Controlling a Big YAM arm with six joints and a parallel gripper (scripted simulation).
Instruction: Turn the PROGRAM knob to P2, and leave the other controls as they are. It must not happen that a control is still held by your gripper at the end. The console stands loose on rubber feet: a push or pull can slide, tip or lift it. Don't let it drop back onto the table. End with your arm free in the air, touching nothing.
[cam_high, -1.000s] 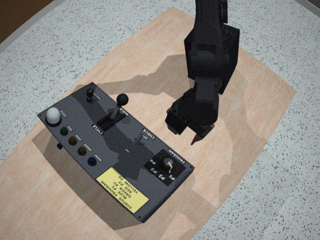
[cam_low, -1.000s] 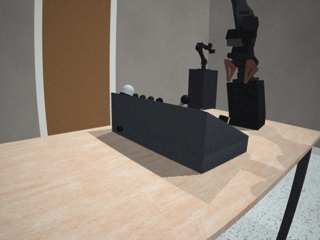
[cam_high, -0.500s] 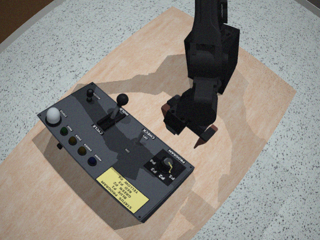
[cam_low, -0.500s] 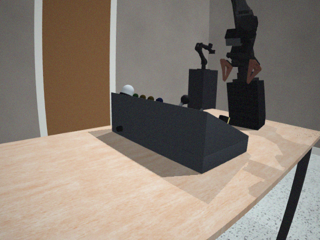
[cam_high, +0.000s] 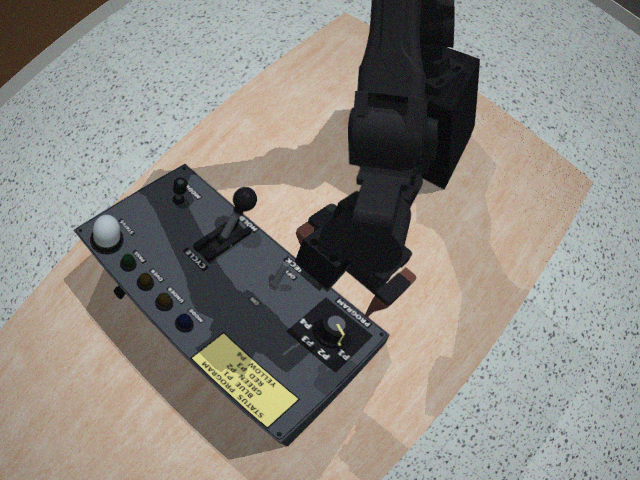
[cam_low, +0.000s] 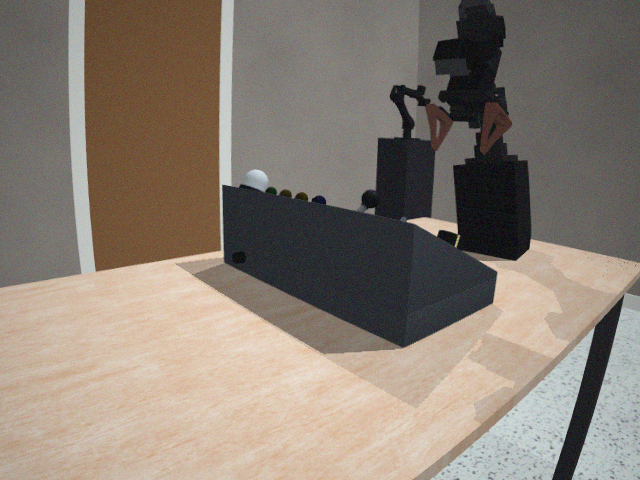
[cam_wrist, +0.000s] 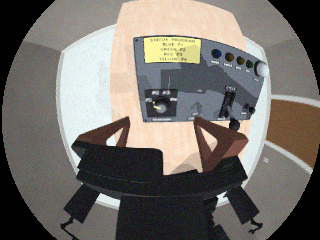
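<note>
The check toggle is 2 cm ahead of my hand, 12 cm to the right of it and 16 cm below it. The rest, counted from my hand: small knob 4 cm ahead, 35 cm to the right, 15 cm below; then dark grey console 6 cm ahead, 17 cm to the right, 18 cm below; then ball-topped lever 1 cm ahead, 24 cm to the right, 15 cm below.
</note>
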